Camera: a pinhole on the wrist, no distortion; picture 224 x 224 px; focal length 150.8 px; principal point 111.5 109.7 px. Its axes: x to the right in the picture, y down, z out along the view. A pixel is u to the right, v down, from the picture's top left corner.
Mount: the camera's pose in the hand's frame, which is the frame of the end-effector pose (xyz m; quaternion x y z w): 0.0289 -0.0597 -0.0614 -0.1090 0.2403 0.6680 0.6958
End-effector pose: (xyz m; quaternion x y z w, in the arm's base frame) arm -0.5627 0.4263 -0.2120 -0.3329 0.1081 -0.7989 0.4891
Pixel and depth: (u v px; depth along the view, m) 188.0 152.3 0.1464
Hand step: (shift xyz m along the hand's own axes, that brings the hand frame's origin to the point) 0.0153 0.0781 0.0360
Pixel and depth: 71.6 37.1 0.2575
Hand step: 0.1998 -0.0081 0.1720
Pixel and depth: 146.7 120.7 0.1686
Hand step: 0.0483 0.0556 0.0669
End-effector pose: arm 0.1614 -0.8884 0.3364 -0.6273 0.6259 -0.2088 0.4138
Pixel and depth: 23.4 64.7 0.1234
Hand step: 0.0889 -0.0677 0.0732
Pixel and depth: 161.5 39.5 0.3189
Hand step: 0.2340 0.1714 0.1372
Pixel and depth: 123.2 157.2 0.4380
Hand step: -0.0242 0.1887 0.3227
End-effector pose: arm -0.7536 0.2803 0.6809 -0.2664 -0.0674 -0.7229 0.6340
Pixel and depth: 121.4 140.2 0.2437
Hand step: 0.0264 0.0737 0.1490
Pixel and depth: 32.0 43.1 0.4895
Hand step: 0.3357 -0.0728 0.4472
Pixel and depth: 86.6 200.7 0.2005
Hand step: -0.0518 0.0162 0.1476
